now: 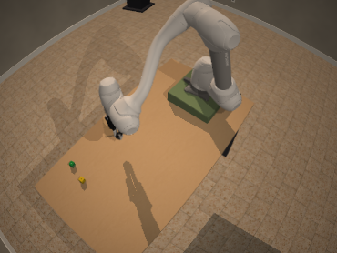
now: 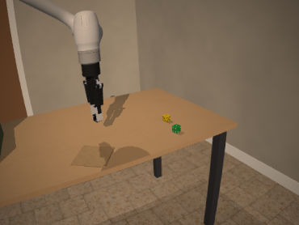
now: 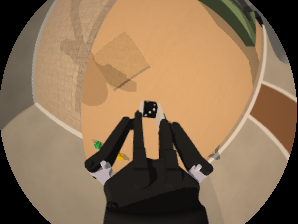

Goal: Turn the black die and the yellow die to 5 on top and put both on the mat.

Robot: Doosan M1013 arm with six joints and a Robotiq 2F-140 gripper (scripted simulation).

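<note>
The black die is 2 cm below my hand. The rest, counted from my hand: mat: 12 cm to the right, 12 cm below, 10 cm behind; then green die: 28 cm ahead, 20 cm to the right, 11 cm below; then yellow die: 34 cm ahead, 11 cm below, 8 cm to the right.
</note>
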